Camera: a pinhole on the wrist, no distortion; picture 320 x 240 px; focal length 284.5 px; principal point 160.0 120.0 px. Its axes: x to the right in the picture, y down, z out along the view. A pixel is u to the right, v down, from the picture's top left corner.
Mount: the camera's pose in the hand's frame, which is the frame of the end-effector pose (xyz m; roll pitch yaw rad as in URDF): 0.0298 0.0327 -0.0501 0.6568 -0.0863 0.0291
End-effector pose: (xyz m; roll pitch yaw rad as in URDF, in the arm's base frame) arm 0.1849 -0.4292 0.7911 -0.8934 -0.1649 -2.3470
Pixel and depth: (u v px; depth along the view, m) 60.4 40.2 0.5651
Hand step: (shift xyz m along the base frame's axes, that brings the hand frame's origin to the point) 0.1454 0.2316 0.4859
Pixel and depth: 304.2 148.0 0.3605
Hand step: -0.0166 -0.1807 0.3182
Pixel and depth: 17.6 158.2 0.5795
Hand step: 0.3768 0.1469 0.4240
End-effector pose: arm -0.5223 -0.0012 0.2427 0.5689 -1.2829 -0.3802
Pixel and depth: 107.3 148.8 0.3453
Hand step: -0.2149 -0.1910 -0.0182
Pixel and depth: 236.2 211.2 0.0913
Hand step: -0.0274 -0.0128 0.0555
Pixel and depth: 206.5 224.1 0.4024
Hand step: -0.3117 -0.1724 0.1334
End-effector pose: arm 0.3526 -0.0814 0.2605 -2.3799 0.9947 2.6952
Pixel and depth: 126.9 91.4 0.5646
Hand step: -0.1822 -0.4732 0.0454
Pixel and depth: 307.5 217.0 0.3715
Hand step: -0.0854 -0.2882 -0.2613
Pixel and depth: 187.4 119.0 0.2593
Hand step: -0.0867 -0.1791 -0.0491
